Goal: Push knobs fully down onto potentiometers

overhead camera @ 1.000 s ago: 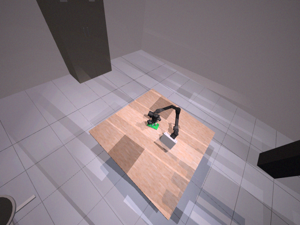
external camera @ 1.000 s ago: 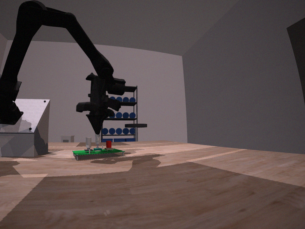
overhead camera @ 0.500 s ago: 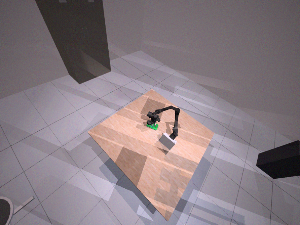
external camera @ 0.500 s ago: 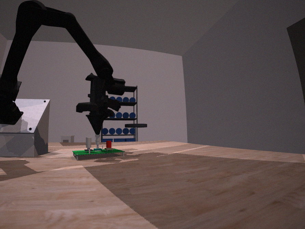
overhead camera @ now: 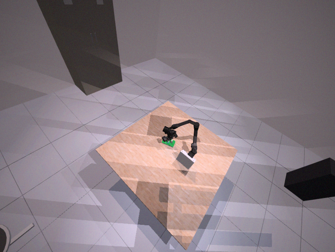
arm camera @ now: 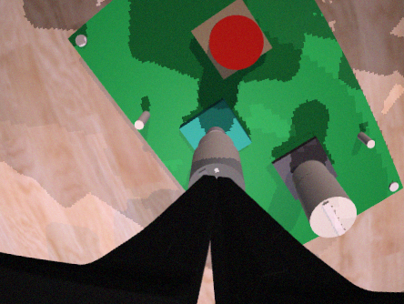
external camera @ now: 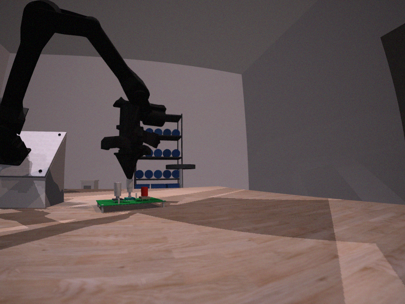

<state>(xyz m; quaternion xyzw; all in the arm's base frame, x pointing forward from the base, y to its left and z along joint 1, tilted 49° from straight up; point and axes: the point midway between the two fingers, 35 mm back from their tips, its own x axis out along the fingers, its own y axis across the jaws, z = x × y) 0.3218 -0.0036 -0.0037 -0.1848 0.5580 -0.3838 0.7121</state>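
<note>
Now: gripper tip 4 cm to the left of the knob, 3 cm past it and 2 cm above it.
</note>
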